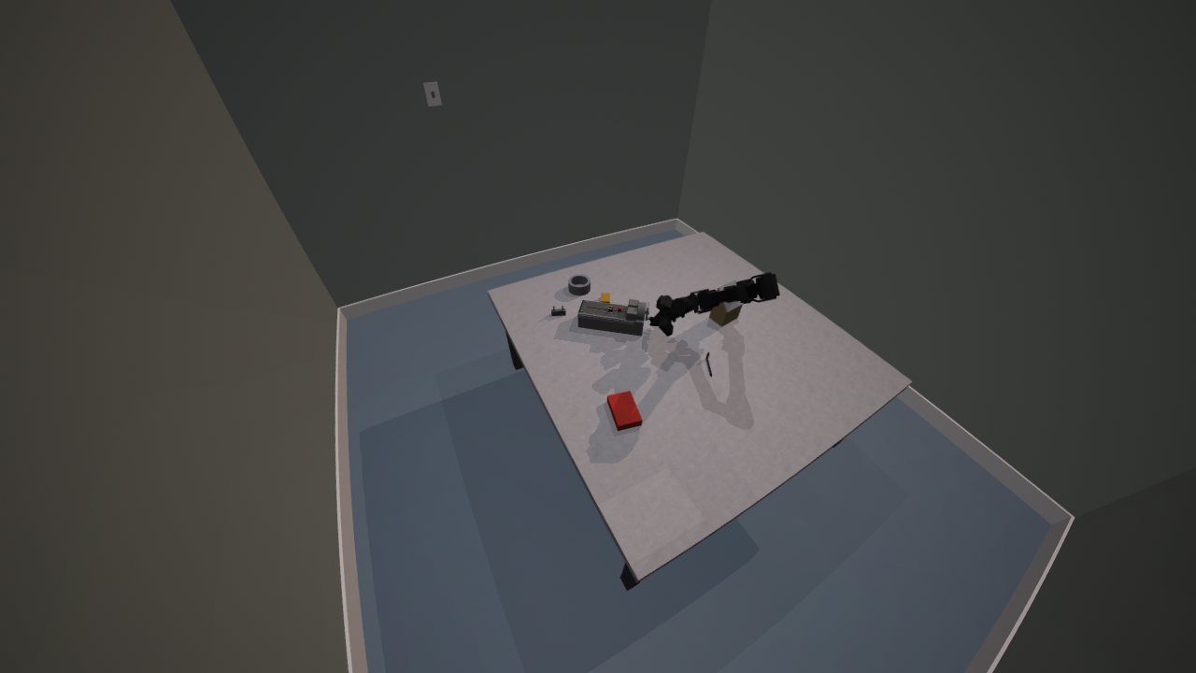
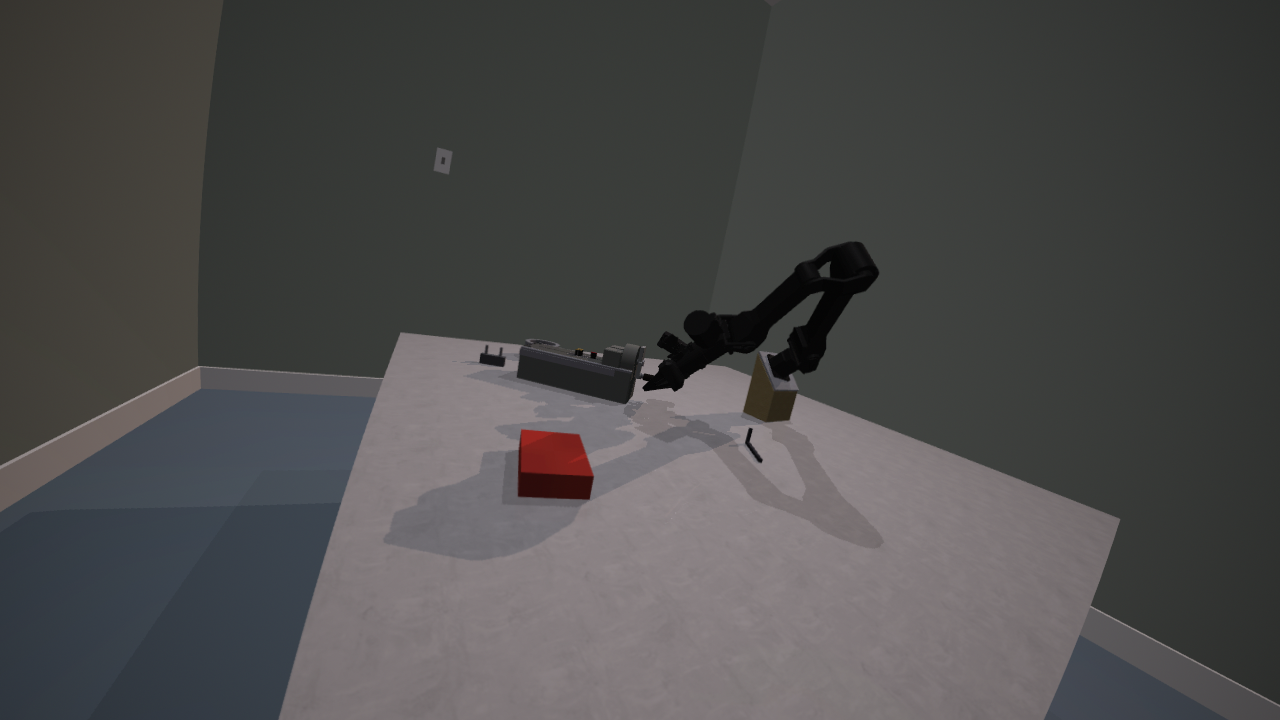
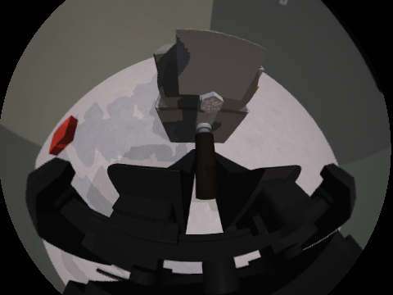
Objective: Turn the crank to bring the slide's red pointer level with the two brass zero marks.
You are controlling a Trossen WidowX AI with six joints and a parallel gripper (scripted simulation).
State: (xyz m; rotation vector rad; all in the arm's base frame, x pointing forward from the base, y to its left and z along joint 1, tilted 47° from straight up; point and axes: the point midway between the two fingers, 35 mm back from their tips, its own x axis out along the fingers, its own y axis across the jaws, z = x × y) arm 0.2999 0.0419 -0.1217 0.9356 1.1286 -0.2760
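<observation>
Right now the black crank handle is 1 cm behind my gripper tip, 1 cm to the left of it and 3 cm above it. Also, from my gripper tip: yellow block 8 cm ahead, 24 cm to the right, 2 cm below; red pointer 10 cm ahead, 8 cm to the right, 5 cm above; black bent key 10 cm behind, 25 cm to the left, 2 cm below.
</observation>
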